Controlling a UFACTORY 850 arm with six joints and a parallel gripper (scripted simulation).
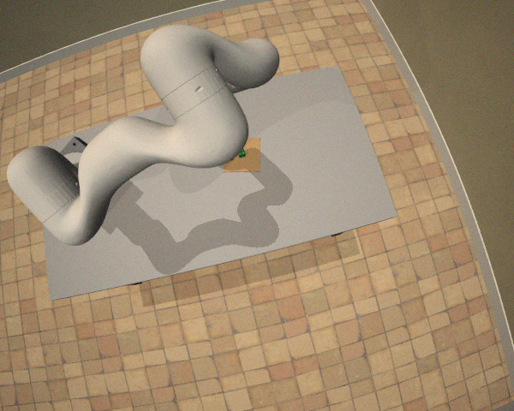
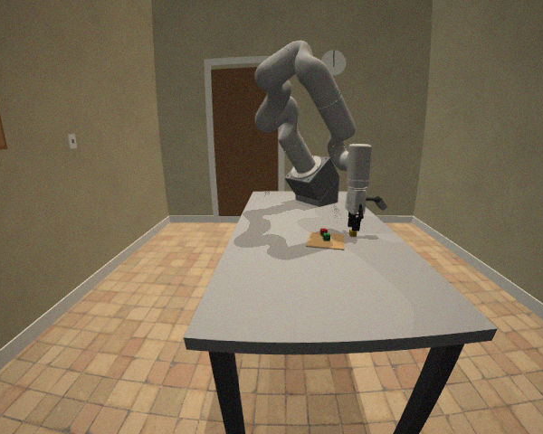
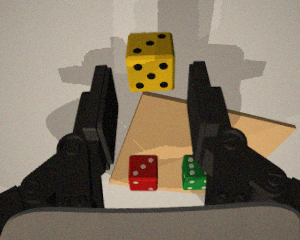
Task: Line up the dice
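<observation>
Now: the yellow die 40 mm below my hand. The rest, counted from my hand: green die 120 mm to the right, 40 mm ahead, 30 mm below; red die 120 mm to the right, 30 mm below, 10 mm behind; mat 120 mm to the right, 50 mm below, 40 mm ahead.
</observation>
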